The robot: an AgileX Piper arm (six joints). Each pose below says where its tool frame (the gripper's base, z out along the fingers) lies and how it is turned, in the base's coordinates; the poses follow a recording.
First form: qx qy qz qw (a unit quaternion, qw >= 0); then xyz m.
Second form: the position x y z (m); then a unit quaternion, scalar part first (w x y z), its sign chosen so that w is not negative. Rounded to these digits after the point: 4 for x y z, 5 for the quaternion.
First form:
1: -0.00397, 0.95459, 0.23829, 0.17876, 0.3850, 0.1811, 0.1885
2: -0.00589, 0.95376, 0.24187, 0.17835, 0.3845, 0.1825, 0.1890
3: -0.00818, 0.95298, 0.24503, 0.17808, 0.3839, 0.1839, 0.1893
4: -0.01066, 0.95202, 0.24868, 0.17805, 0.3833, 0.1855, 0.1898
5: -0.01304, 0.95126, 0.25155, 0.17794, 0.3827, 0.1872, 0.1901
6: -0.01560, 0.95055, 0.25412, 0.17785, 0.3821, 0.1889, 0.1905
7: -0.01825, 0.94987, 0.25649, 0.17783, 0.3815, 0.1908, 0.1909
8: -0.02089, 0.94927, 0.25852, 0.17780, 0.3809, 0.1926, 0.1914
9: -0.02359, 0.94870, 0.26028, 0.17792, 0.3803, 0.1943, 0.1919
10: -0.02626, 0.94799, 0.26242, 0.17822, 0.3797, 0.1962, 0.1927
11: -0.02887, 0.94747, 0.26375, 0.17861, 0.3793, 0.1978, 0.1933
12: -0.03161, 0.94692, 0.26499, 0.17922, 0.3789, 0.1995, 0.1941
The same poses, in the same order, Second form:
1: 0.3850, 0.1811, 0.1885, 0.17876, -0.00397, 0.95459, 0.23829
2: 0.3845, 0.1825, 0.1890, 0.17835, -0.00589, 0.95376, 0.24187
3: 0.3839, 0.1839, 0.1893, 0.17808, -0.00818, 0.95298, 0.24503
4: 0.3833, 0.1855, 0.1898, 0.17805, -0.01066, 0.95202, 0.24868
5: 0.3827, 0.1872, 0.1901, 0.17794, -0.01304, 0.95126, 0.25155
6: 0.3821, 0.1889, 0.1905, 0.17785, -0.01560, 0.95055, 0.25412
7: 0.3815, 0.1908, 0.1909, 0.17783, -0.01825, 0.94987, 0.25649
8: 0.3809, 0.1926, 0.1914, 0.17780, -0.02089, 0.94927, 0.25852
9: 0.3803, 0.1943, 0.1919, 0.17792, -0.02359, 0.94870, 0.26028
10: 0.3797, 0.1962, 0.1927, 0.17822, -0.02626, 0.94799, 0.26242
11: 0.3793, 0.1978, 0.1933, 0.17861, -0.02887, 0.94747, 0.26375
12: 0.3789, 0.1995, 0.1941, 0.17922, -0.03161, 0.94692, 0.26499
